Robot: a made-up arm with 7 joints. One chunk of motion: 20 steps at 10 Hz.
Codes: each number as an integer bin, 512 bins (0 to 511) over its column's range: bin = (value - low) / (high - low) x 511, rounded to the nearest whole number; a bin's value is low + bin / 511 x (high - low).
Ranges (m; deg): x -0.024..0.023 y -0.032..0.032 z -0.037..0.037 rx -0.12..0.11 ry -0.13..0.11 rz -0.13..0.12
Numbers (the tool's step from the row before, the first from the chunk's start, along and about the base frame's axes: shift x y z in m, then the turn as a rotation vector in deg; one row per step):
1: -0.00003 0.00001 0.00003 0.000 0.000 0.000
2: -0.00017 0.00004 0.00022 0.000 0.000 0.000
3: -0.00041 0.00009 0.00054 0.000 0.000 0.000
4: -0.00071 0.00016 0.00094 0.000 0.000 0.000
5: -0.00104 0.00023 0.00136 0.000 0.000 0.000
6: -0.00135 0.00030 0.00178 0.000 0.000 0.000
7: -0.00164 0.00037 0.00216 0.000 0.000 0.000
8: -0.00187 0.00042 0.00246 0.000 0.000 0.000
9: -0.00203 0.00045 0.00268 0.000 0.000 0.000
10: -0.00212 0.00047 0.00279 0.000 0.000 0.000
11: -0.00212 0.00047 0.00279 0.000 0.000 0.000
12: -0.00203 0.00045 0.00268 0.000 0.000 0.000
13: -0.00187 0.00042 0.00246 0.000 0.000 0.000
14: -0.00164 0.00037 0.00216 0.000 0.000 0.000
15: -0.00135 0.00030 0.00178 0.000 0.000 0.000
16: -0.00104 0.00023 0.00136 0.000 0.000 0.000
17: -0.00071 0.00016 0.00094 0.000 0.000 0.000
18: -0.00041 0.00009 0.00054 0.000 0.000 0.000
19: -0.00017 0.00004 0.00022 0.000 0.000 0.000
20: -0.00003 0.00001 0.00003 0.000 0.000 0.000
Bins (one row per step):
1: 261 256 256 267 277 266
2: 259 256 257 267 277 266
3: 256 256 259 267 277 266
4: 253 257 262 267 277 266
5: 250 257 265 267 277 266
6: 246 258 268 267 277 266
7: 243 258 270 267 277 266
8: 241 259 272 267 277 266
9: 239 259 274 267 277 266
10: 238 259 275 267 277 266
11: 238 259 275 267 277 266
12: 239 259 274 267 277 266
13: 241 259 272 267 277 266
14: 243 258 270 267 277 266
15: 246 258 268 267 277 266
16: 250 257 265 267 277 266
17: 253 257 262 267 277 266
18: 256 256 259 267 277 266
19: 259 256 257 267 277 266
20: 261 256 256 267 277 266

